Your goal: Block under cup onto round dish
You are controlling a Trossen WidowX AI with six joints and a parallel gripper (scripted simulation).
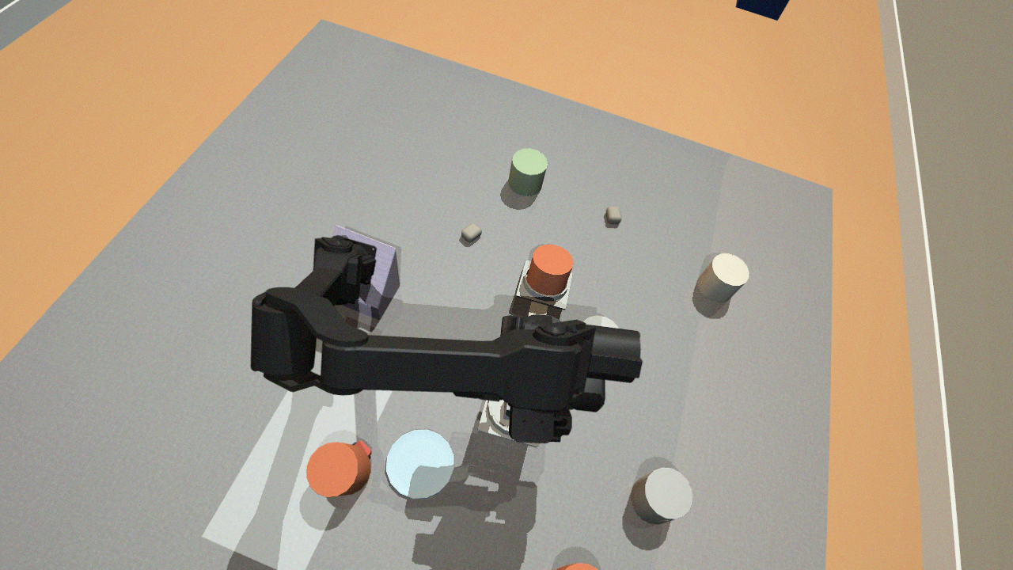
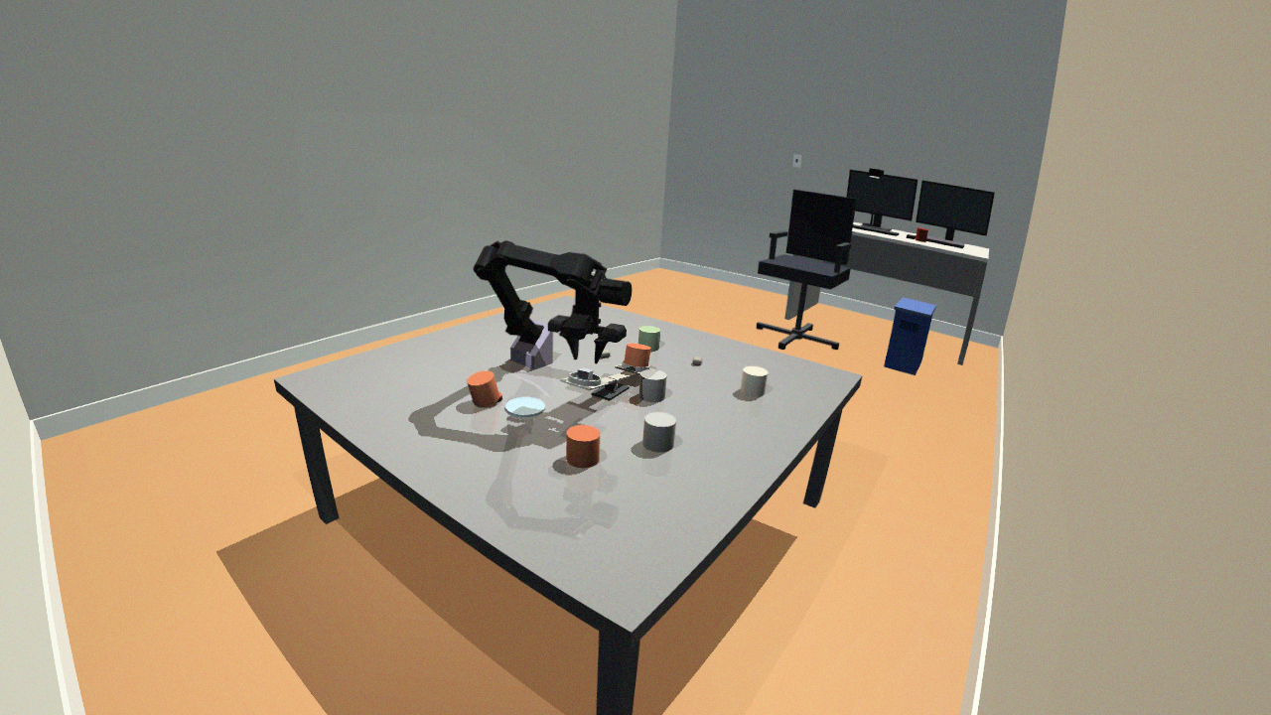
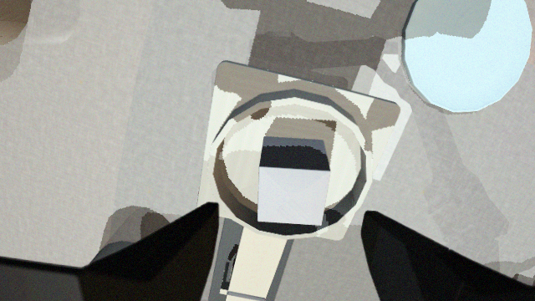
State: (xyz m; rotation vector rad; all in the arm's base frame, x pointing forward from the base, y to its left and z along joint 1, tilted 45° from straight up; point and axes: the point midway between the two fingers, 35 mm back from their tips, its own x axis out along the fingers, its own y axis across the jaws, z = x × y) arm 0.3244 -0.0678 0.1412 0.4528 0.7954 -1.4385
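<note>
Now: the grey-white block 40 mm below my gripper tip. The rest, counted from my gripper tip: pale blue round dish (120 mm below, 110 mm behind, 100 mm to the right); then green cup (500 mm to the left, 100 mm behind, 90 mm below); then cream cup (380 mm to the left, 290 mm ahead, 90 mm below).
</note>
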